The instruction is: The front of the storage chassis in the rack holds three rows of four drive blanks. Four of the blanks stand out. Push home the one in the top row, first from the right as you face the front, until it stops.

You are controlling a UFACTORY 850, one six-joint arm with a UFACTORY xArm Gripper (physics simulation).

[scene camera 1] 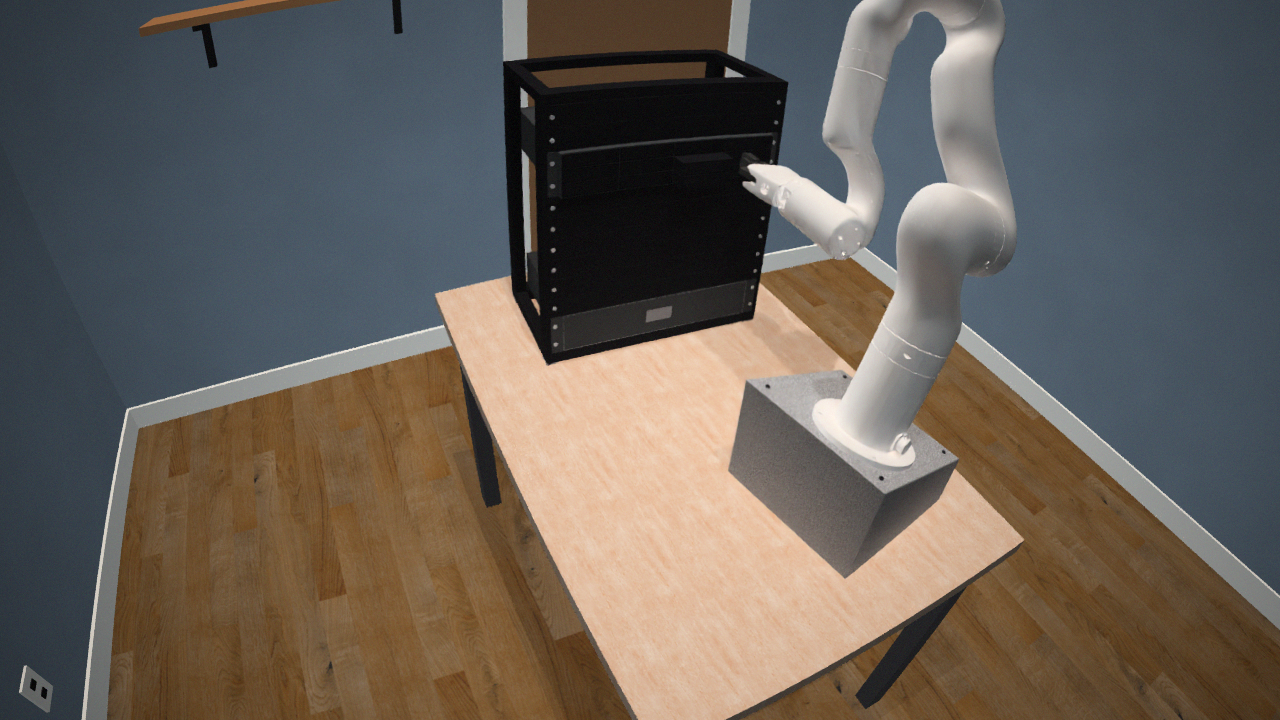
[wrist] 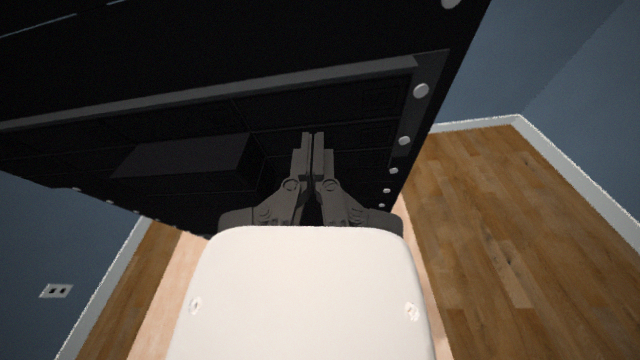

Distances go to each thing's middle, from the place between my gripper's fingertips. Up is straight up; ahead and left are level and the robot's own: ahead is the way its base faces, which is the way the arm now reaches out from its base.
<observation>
The black rack (scene camera 1: 644, 230) is 170 mm ahead of my hand, 140 mm below it and 130 mm to the left of it.
</observation>
